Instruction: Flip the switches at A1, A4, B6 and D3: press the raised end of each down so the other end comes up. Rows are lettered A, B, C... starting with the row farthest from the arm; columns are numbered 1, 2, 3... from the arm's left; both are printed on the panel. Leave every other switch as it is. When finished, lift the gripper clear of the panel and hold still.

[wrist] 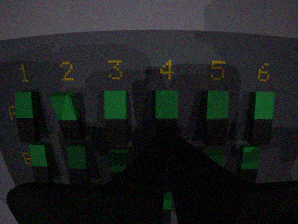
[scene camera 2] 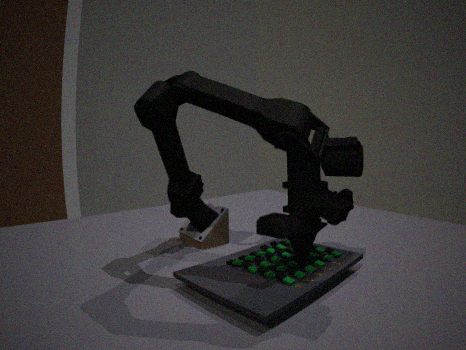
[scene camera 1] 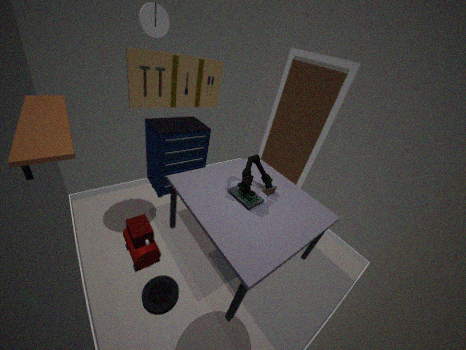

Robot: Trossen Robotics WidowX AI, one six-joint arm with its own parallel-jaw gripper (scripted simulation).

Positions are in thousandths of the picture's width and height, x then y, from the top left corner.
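Observation:
There's a switch (wrist: 559, 444) that I can see. As for my gripper (scene camera 2: 649, 750), it's shut and holds nothing, and the wrist view (wrist: 555, 614) has it too.

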